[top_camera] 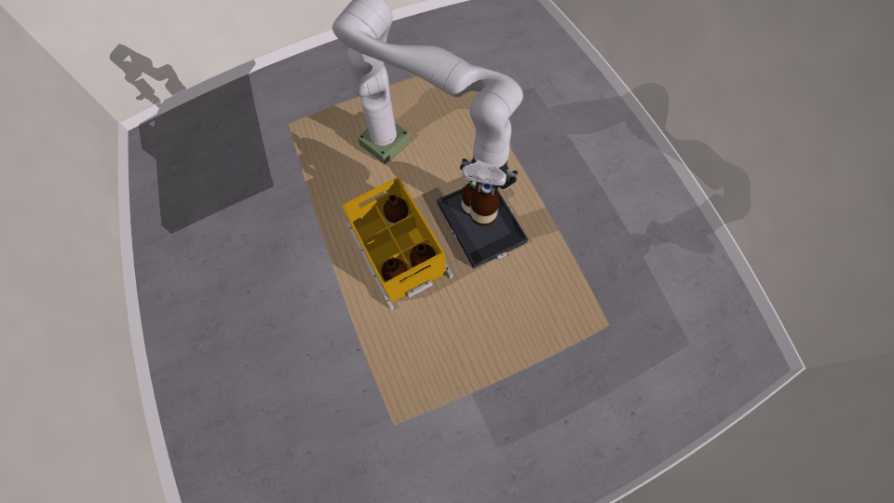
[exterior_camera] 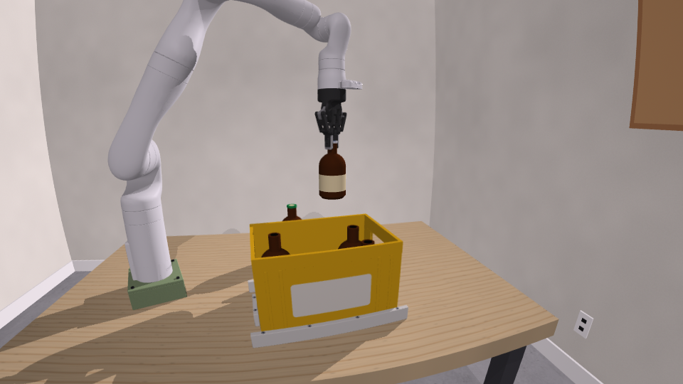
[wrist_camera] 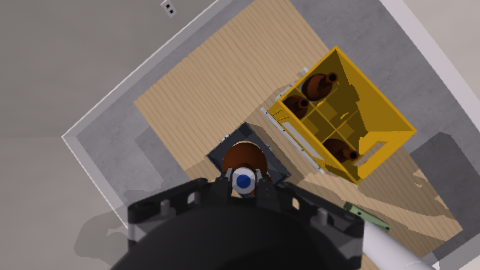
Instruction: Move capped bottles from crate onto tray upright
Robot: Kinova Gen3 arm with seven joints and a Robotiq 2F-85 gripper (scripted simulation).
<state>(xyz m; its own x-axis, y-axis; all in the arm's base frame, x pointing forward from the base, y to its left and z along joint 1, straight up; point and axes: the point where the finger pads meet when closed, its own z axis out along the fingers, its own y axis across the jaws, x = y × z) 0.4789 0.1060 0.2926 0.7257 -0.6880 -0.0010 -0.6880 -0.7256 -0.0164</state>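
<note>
The blue-capped brown bottle is 70 mm below my hand. Also, from my hand: yellow crate: 250 mm below, 240 mm to the right, 90 mm behind; dark tray: 330 mm below, 50 mm behind, 40 mm to the left.
</note>
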